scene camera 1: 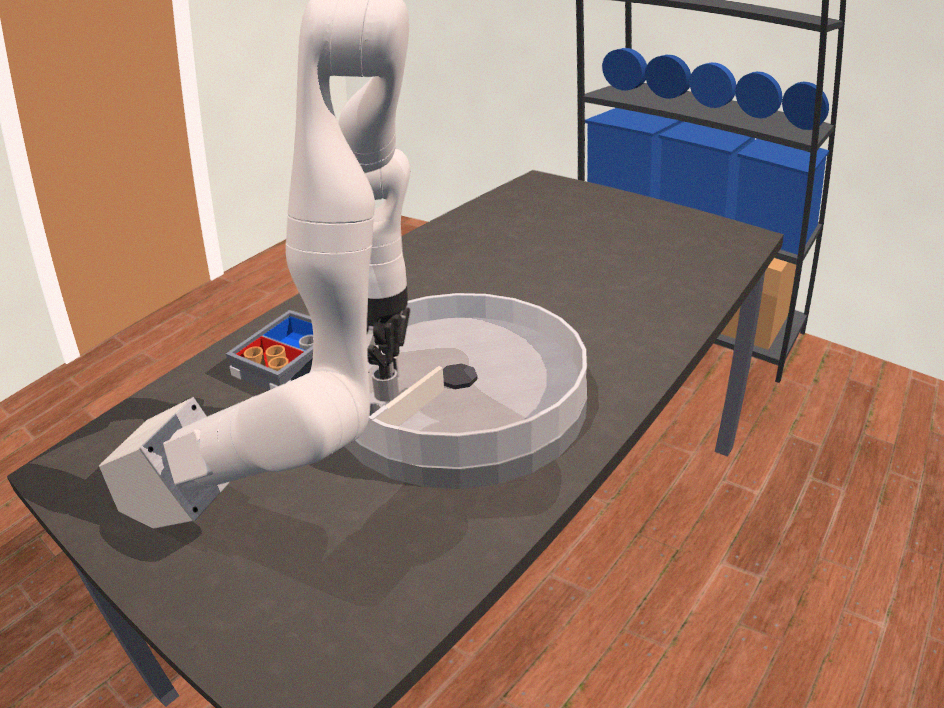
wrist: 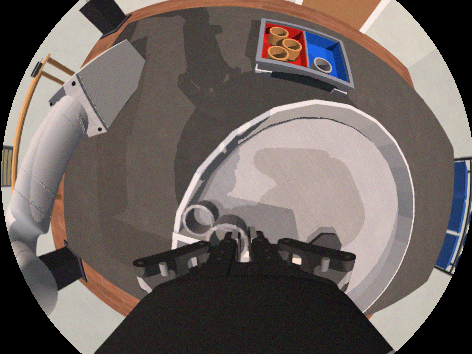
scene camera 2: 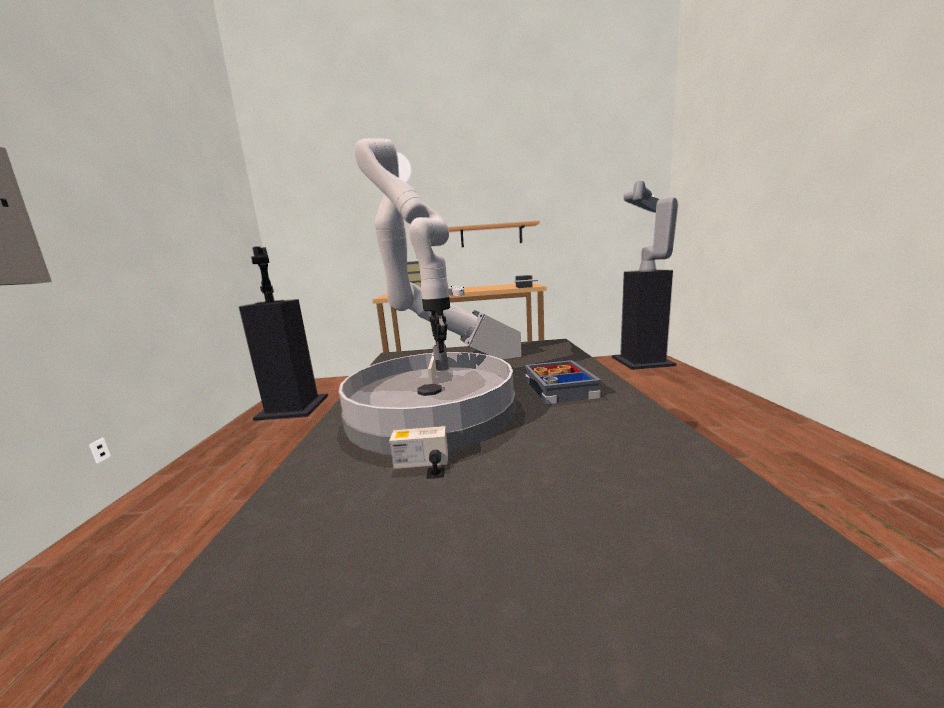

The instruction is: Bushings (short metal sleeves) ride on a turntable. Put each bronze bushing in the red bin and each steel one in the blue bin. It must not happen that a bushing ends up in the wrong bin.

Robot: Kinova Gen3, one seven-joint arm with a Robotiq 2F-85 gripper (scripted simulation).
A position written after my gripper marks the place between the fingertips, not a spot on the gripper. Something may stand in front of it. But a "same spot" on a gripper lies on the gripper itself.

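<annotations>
My gripper can be seen in scene camera 1 [390, 379], and the wrist view and scene camera 2 show my gripper too. For my gripper, [wrist: 269, 261] and [scene camera 2: 445, 322] are the same spot.
</annotations>
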